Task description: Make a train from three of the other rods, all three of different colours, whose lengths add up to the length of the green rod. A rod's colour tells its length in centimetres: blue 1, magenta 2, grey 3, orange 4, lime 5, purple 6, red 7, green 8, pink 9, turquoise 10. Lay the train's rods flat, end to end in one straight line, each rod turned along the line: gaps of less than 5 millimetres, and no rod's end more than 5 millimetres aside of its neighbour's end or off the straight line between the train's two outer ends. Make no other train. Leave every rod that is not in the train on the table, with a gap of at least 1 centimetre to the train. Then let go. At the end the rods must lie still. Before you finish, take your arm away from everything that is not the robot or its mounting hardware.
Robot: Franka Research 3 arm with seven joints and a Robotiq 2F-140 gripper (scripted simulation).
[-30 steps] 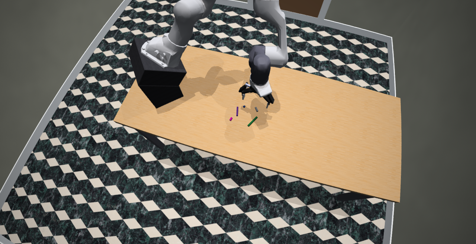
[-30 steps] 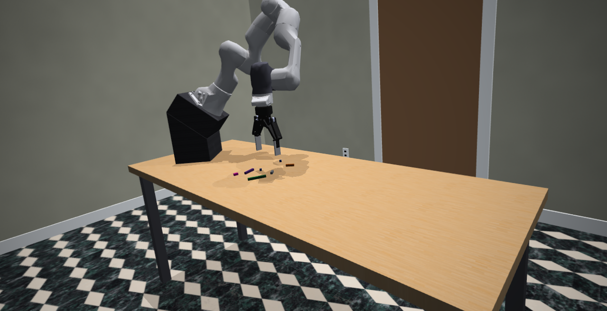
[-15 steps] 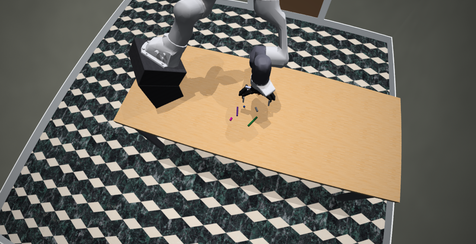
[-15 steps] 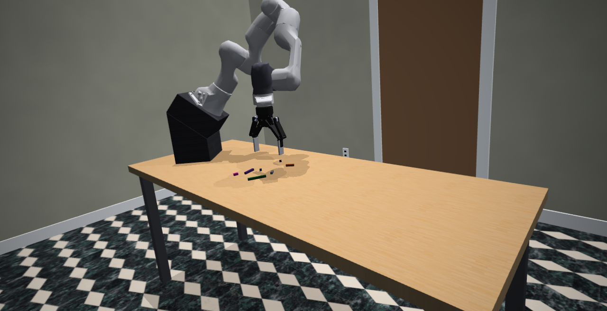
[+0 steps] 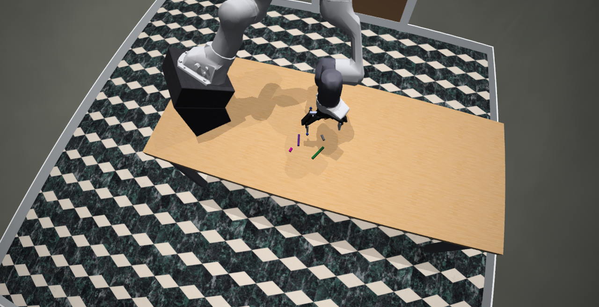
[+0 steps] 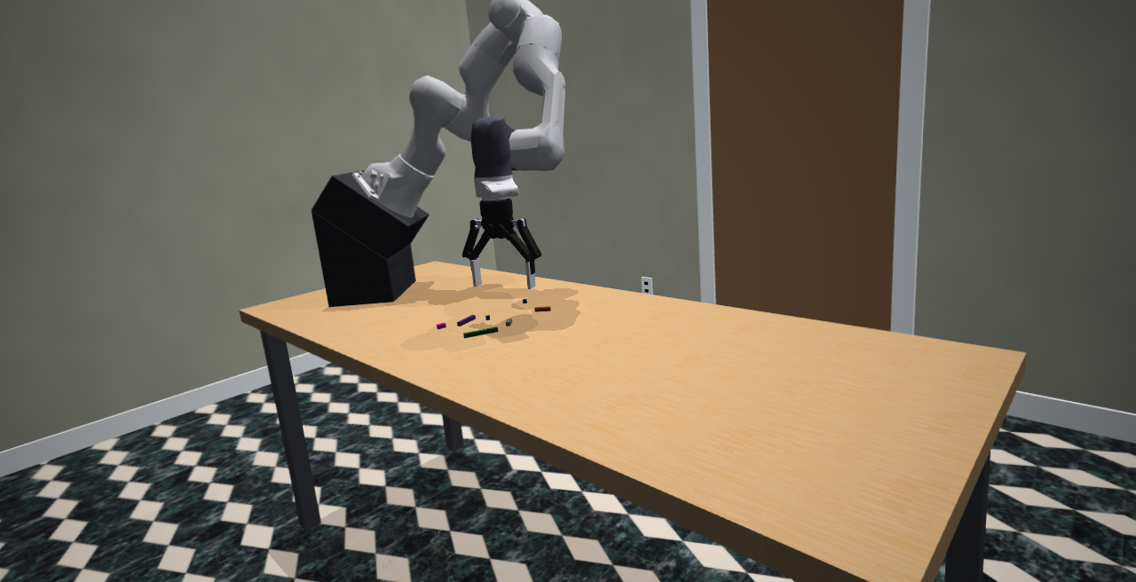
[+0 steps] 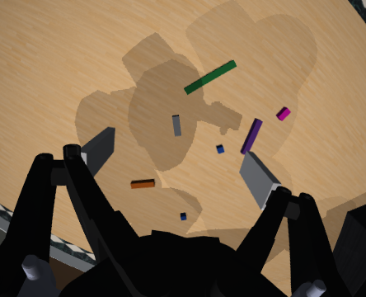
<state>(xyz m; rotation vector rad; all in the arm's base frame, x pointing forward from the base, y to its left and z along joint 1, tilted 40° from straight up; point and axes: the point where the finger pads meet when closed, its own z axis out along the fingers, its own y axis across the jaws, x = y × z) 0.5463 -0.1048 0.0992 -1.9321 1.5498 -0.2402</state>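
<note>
Now: the grey rod 100 mm below my hand. The rest, counted from my hand: orange rod 120 mm to the left, 100 mm below; then purple rod 110 mm behind, 100 mm below, 40 mm to the right; then green rod 100 mm below, 90 mm to the right.
</note>
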